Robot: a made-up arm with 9 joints. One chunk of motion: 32 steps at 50 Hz.
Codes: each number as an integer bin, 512 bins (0 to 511) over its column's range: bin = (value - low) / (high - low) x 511, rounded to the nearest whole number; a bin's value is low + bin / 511 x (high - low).
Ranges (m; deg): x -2.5..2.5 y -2.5..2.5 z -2.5..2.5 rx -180..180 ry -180..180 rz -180..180
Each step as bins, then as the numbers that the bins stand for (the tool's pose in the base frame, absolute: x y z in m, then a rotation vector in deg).
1 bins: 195 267 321 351 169 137
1 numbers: -0.5920 0.1125 0.6409 67.28 -60.94 -83.48
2 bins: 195 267 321 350 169 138
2 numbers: -0.5920 0.1125 0.6409 66.58 -60.94 -82.78
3 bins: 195 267 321 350 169 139
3 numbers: -0.5920 0.1125 0.6409 66.58 -60.94 -82.07
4 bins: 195 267 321 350 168 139
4 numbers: -0.5920 0.1125 0.6409 66.58 -61.64 -82.07
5 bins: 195 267 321 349 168 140
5 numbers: -0.5920 0.1125 0.6409 65.87 -61.64 -81.37
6 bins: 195 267 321 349 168 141
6 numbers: -0.5920 0.1125 0.6409 65.87 -61.64 -80.67
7 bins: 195 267 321 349 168 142
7 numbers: -0.5920 0.1125 0.6409 65.87 -61.64 -79.96
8 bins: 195 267 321 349 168 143
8 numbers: -0.5920 0.1125 0.6409 65.87 -61.64 -79.26
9 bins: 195 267 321 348 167 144
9 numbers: -0.5920 0.1125 0.6409 65.17 -62.35 -78.55
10 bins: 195 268 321 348 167 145
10 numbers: -0.5920 0.1223 0.6409 65.17 -62.35 -77.85
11 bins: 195 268 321 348 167 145
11 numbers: -0.5920 0.1223 0.6409 65.17 -62.35 -77.85
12 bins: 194 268 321 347 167 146
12 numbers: -0.6018 0.1223 0.6409 64.46 -62.35 -77.14
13 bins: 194 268 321 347 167 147
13 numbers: -0.6018 0.1223 0.6409 64.46 -62.35 -76.44
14 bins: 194 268 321 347 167 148
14 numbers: -0.6018 0.1223 0.6409 64.46 -62.35 -75.73
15 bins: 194 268 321 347 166 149
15 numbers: -0.6018 0.1223 0.6409 64.46 -63.05 -75.03
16 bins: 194 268 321 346 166 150
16 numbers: -0.6018 0.1223 0.6409 63.76 -63.05 -74.32
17 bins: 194 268 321 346 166 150
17 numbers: -0.6018 0.1223 0.6409 63.76 -63.05 -74.32
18 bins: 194 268 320 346 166 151
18 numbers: -0.6018 0.1223 0.6311 63.76 -63.05 -73.62
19 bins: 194 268 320 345 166 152
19 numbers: -0.6018 0.1223 0.6311 63.05 -63.05 -72.92
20 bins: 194 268 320 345 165 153
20 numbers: -0.6018 0.1223 0.6311 63.05 -63.76 -72.21
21 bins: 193 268 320 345 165 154
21 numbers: -0.6115 0.1223 0.6311 63.05 -63.76 -71.51
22 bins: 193 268 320 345 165 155
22 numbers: -0.6115 0.1223 0.6311 63.05 -63.76 -70.80
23 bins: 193 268 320 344 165 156
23 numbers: -0.6115 0.1223 0.6311 62.35 -63.76 -70.10
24 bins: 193 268 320 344 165 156
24 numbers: -0.6115 0.1223 0.6311 62.35 -63.76 -70.10
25 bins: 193 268 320 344 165 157
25 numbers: -0.6115 0.1223 0.6311 62.35 -63.76 -69.39
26 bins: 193 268 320 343 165 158
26 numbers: -0.6115 0.1223 0.6311 61.64 -63.76 -68.69
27 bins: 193 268 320 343 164 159
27 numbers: -0.6115 0.1223 0.6311 61.64 -64.46 -67.98
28 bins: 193 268 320 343 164 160
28 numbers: -0.6115 0.1223 0.6311 61.64 -64.46 -67.28
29 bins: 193 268 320 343 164 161
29 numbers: -0.6115 0.1223 0.6311 61.64 -64.46 -66.58
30 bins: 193 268 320 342 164 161
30 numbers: -0.6115 0.1223 0.6311 60.94 -64.46 -66.58
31 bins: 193 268 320 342 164 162
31 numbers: -0.6115 0.1223 0.6311 60.94 -64.46 -65.87
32 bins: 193 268 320 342 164 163
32 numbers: -0.6115 0.1223 0.6311 60.94 -64.46 -65.17
